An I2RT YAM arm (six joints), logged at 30 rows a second.
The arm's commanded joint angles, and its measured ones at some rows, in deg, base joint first. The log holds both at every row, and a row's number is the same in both.
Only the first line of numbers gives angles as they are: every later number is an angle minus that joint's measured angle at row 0.
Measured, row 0:
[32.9 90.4 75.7 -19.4 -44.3 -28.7]
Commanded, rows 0 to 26:
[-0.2 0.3 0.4 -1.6 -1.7 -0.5]
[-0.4 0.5 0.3 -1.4 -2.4 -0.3]
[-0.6 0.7 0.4 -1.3 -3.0 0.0]
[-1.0 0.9 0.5 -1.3 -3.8 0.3]
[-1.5 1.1 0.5 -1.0 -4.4 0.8]
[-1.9 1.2 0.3 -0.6 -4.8 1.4]
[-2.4 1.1 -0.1 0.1 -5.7 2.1]
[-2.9 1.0 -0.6 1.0 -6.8 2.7]
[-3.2 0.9 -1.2 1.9 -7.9 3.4]
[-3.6 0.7 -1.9 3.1 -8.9 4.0]
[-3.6 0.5 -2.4 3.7 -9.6 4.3]
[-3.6 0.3 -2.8 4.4 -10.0 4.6]
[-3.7 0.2 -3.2 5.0 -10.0 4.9]
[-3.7 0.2 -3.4 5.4 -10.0 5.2]
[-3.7 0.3 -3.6 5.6 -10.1 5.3]
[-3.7 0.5 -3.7 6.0 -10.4 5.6]
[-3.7 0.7 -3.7 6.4 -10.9 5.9]
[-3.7 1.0 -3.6 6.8 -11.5 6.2]
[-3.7 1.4 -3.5 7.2 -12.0 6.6]
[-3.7 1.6 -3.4 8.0 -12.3 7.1]
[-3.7 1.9 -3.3 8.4 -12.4 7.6]
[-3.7 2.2 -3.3 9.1 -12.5 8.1]
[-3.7 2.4 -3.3 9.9 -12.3 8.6]
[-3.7 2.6 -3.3 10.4 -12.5 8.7]
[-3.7 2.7 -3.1 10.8 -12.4 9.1]
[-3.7 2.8 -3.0 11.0 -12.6 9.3]
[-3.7 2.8 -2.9 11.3 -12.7 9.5]
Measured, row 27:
[-3.6 2.6 -3.4 8.6 -11.4 7.8]
